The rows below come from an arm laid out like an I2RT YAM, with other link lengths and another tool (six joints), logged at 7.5 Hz.
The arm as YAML. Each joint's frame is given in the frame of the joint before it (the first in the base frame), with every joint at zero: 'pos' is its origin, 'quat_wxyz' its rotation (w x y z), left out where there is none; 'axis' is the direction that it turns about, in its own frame. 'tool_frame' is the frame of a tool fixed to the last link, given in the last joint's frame.
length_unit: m
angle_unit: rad
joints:
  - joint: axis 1
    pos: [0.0, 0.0, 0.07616]
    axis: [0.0, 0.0, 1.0]
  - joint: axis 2
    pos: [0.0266, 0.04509, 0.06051]
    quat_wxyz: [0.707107, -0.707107, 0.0, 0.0]
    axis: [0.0, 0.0, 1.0]
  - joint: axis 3
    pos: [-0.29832, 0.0, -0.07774]
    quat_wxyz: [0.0, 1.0, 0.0, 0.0]
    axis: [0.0, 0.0, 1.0]
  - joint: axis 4
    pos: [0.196, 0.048, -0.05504]
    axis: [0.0, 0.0, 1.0]
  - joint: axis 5
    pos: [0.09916, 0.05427, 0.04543]
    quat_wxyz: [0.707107, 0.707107, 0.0, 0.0]
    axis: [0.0, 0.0, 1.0]
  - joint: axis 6
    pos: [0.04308, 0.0, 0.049]
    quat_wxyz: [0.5, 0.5, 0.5, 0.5]
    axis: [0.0, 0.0, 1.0]
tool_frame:
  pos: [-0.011, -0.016, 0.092]
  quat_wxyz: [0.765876, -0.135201, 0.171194, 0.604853]
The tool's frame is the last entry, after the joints.
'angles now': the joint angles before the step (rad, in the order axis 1, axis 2, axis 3, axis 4, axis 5, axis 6). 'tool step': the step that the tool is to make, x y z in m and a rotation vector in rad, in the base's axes. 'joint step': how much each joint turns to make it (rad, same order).
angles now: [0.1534, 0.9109, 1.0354, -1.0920, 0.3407, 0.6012]
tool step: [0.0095, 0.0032, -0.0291, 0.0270, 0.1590, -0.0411]
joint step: [-0.0015, 0.1348, -0.0092, -0.0294, -0.0246, 0.0629]
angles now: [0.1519, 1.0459, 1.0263, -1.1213, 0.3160, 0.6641]
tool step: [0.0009, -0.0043, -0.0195, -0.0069, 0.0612, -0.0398]
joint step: [-0.0155, 0.0461, -0.0491, 0.0260, 0.0075, 0.0244]
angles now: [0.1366, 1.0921, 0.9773, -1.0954, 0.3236, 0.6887]
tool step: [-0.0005, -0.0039, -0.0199, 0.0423, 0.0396, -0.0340]
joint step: [-0.0533, 0.0275, -0.0631, 0.0567, -0.0502, -0.0026]
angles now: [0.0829, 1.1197, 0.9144, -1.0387, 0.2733, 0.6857]
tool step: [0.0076, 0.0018, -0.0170, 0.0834, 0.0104, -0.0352]
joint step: [-0.0460, 0.0429, -0.0509, 0.0846, -0.0830, 0.0167]
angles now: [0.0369, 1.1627, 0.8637, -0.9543, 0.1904, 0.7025]
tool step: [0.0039, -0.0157, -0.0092, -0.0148, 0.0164, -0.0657]
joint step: [-0.0672, 0.0428, -0.0215, 0.0491, 0.0136, -0.0060]
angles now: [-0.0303, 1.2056, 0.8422, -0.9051, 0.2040, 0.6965]
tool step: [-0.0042, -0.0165, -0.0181, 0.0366, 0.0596, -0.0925]
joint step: [-0.0982, 0.0658, -0.0262, 0.0291, -0.0321, 0.0031]
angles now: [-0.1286, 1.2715, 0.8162, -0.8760, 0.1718, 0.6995]
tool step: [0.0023, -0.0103, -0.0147, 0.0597, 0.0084, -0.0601]
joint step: [-0.0828, 0.0537, -0.0305, 0.0671, -0.0611, -0.0090]
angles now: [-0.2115, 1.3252, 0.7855, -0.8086, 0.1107, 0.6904]
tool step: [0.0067, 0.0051, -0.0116, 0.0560, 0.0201, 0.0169]
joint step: [-0.0046, 0.0569, -0.0079, 0.0341, -0.0538, -0.0107]
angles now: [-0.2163, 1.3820, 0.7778, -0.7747, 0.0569, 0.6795]
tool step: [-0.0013, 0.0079, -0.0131, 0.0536, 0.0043, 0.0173]
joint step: [0.0002, 0.0200, -0.0490, 0.0535, -0.0537, -0.0074]
